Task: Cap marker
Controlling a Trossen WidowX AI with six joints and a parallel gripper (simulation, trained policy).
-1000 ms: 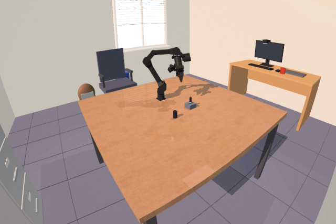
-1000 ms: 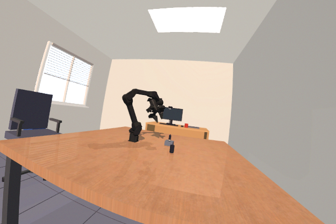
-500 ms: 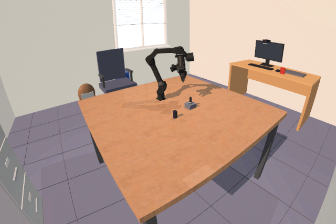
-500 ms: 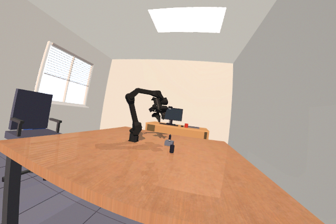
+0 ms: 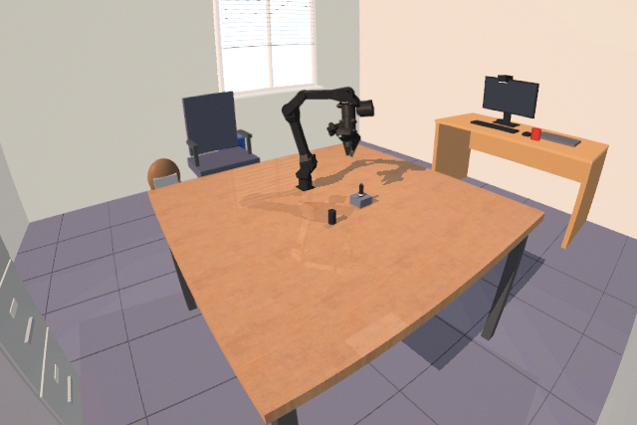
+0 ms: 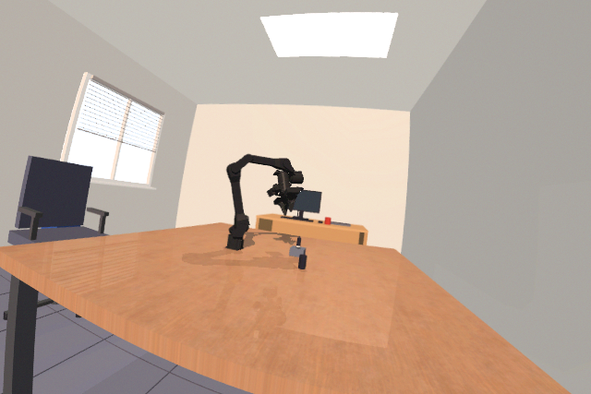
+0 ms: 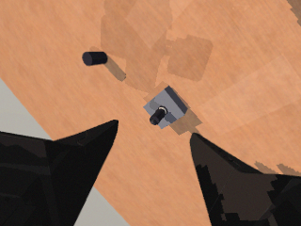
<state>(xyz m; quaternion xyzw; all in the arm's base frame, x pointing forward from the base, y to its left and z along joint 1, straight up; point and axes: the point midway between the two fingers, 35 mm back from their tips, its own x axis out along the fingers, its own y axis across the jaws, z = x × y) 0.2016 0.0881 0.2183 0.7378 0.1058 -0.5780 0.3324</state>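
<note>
The dark cap lies 180 mm to the right of my gripper tip, 160 mm below it and 120 mm ahead of it. Also, from my gripper tip: grey holder block: 170 mm below, 70 mm ahead, 10 mm to the left.
</note>
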